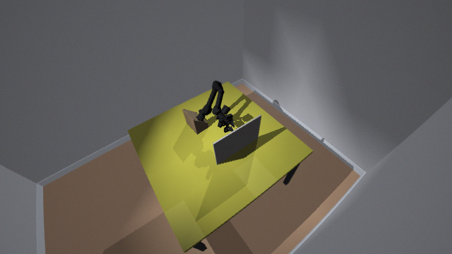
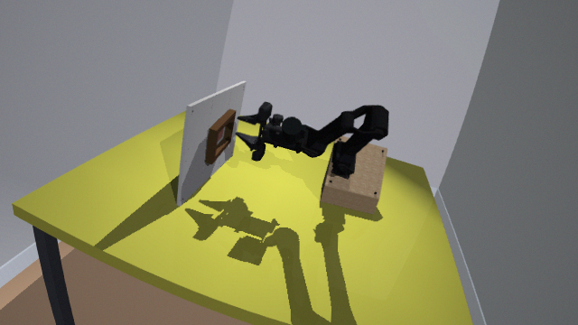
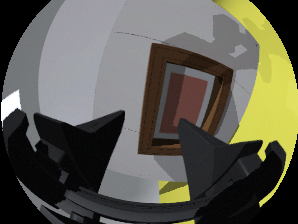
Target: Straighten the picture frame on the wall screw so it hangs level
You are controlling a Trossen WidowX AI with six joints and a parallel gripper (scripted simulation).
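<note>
The picture frame lies 6 cm ahead of my gripper tip and 5 cm below it. The rest, counted from my gripper tip: wall panel: 7 cm ahead, 1 cm to the right, 6 cm below.
</note>
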